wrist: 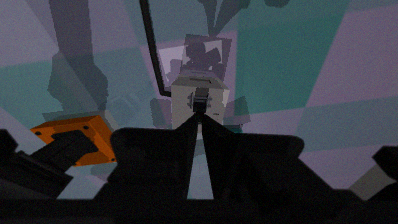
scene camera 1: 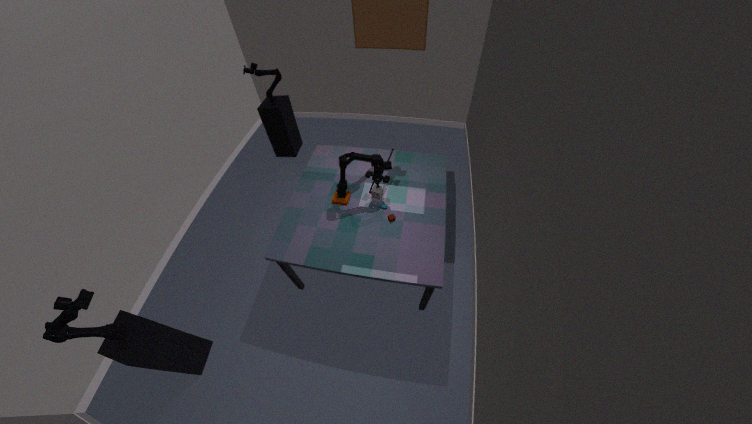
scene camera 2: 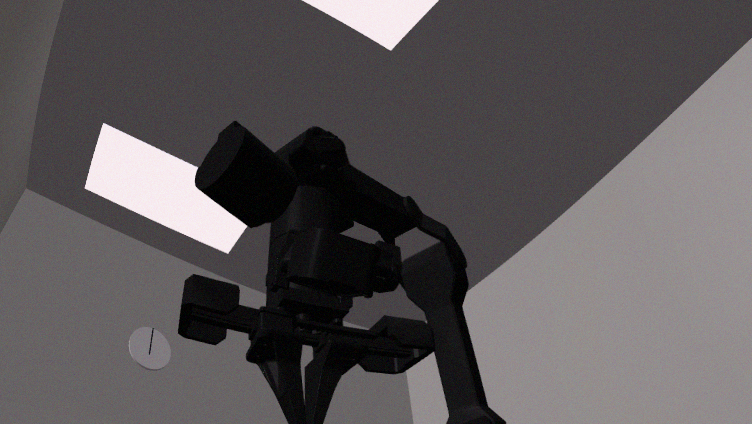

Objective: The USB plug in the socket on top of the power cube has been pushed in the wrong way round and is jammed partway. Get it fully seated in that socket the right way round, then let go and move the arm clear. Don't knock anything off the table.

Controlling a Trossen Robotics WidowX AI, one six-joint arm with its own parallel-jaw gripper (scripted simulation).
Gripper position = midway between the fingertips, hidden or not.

My gripper (wrist: pixel 199 118) carries a dark USB plug.
